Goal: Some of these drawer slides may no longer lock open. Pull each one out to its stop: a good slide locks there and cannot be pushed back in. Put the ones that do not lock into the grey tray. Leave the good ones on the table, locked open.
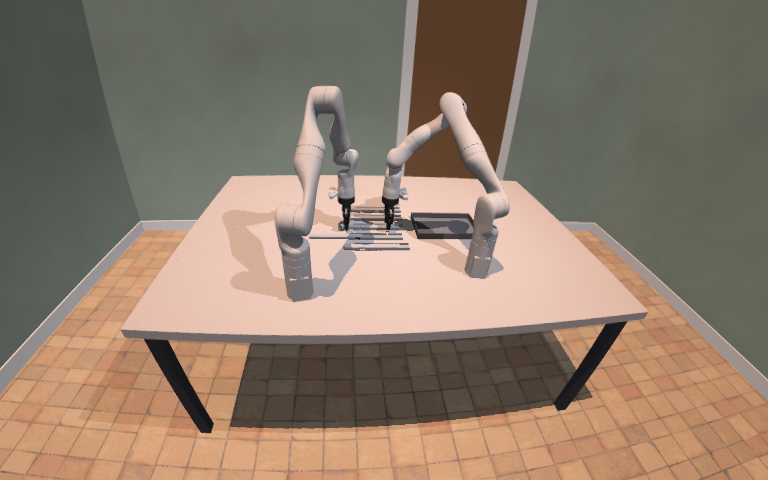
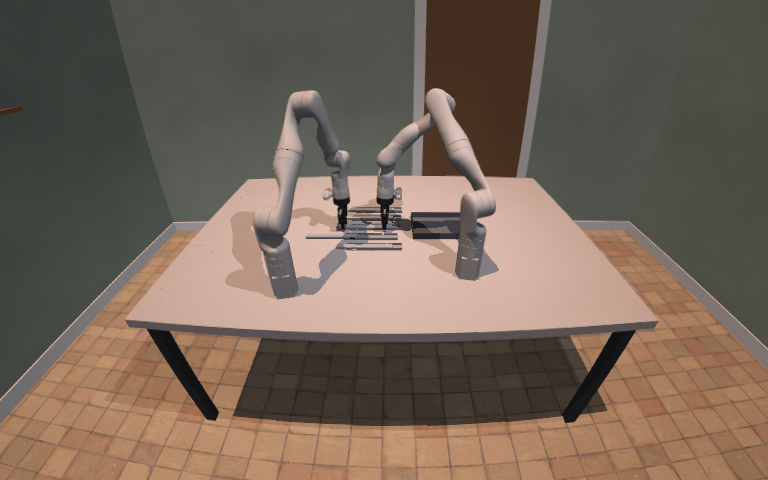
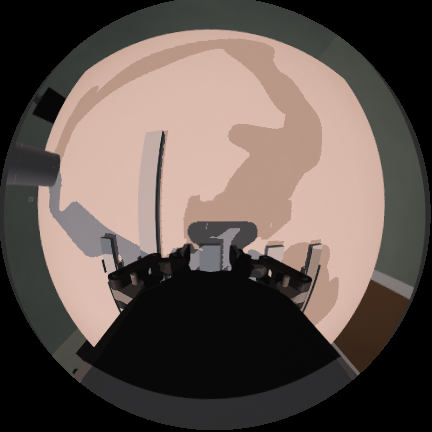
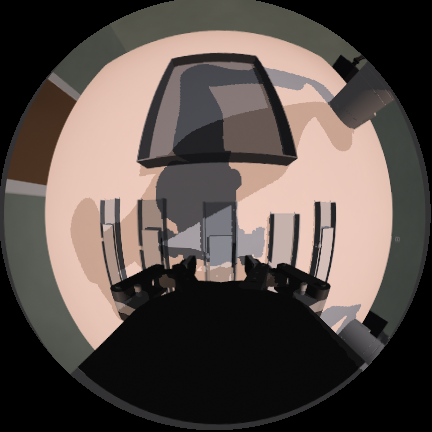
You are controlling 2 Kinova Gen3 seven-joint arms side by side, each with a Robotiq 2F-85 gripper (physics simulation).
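Places are measured from the left arm's base along level axes (x up, y back, z right), in centimetres.
Where they show: left gripper, fingertip midpoint: (image 1: pixel 346 226) (image 2: pixel 344 226) (image 3: pixel 209 251); right gripper, fingertip midpoint: (image 1: pixel 387 226) (image 2: pixel 384 226) (image 4: pixel 219 262); left arm's base, link origin: (image 1: pixel 300 292) (image 2: pixel 285 290) (image 3: pixel 53 170) (image 4: pixel 344 329); right arm's base, link origin: (image 1: pixel 475 271) (image 2: pixel 466 272) (image 4: pixel 341 113).
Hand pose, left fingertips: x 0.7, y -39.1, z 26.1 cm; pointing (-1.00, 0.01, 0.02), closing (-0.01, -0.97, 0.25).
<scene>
Each offset is from my left fingertips to the centre of the thing. "spot": to the spot under its first point.
Several thin metal drawer slides lie side by side on the table. The second slide from the front (image 1: pixel 328 237) (image 2: pixel 325 236) (image 3: pixel 149 195) (image 4: pixel 283 235) is drawn out far to the left. The front slide (image 1: pixel 379 247) (image 2: pixel 376 246) (image 4: pixel 325 212) looks pushed in. The middle slide (image 3: pixel 210 257) (image 4: pixel 219 217) lies under both grippers. My left gripper (image 1: pixel 346 228) (image 2: pixel 342 228) (image 3: pixel 209 251) is open, its fingers either side of that slide's left end. My right gripper (image 1: pixel 389 227) (image 2: pixel 384 227) (image 4: pixel 219 262) is open above its body. The grey tray @(dx +0.8, dy +10.4, dz +44.9 cm) (image 1: pixel 444 236) (image 4: pixel 215 159) holds no slides.
Two more slides, a nearer one @(dx -0.1, dy -5.2, dz +16.7 cm) (image 4: pixel 152 215) and a farther one @(spot: dx -0.5, dy -11.1, dz +28.2 cm) (image 4: pixel 110 212), lie toward the back of the table, close to the grippers. The right arm's base (image 1: pixel 480 260) (image 2: pixel 468 261) stands in front of the tray. The left arm's base (image 1: pixel 298 280) (image 2: pixel 283 280) stands at the front left.
</scene>
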